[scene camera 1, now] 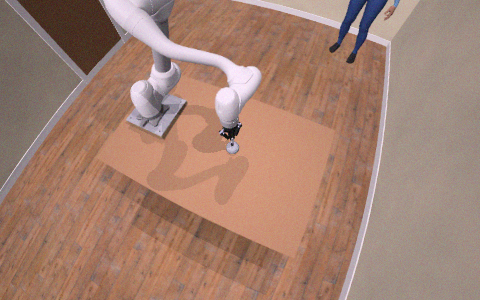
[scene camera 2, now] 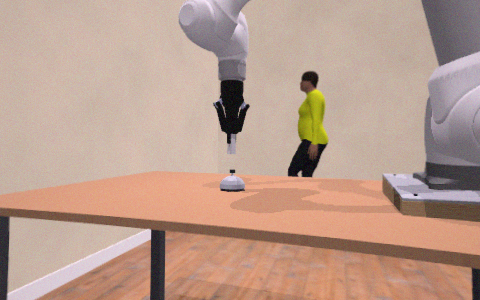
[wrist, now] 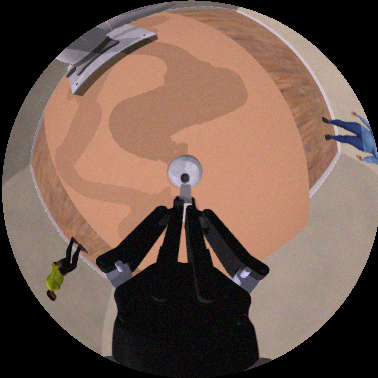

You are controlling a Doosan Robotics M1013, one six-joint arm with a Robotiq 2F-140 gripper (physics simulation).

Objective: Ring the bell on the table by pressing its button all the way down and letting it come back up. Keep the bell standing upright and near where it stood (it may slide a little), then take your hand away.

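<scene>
The bell is a pale grey dome that stands upright on the orange-brown table. Its black button stands up from the top of the dome. My gripper is shut and empty, and points straight down above the bell. In the scene camera 2 view a gap shows between the fingertips and the button, with no contact.
The arm's base plate sits at one end of the table. A person in yellow and a person in blue stand away from the table.
</scene>
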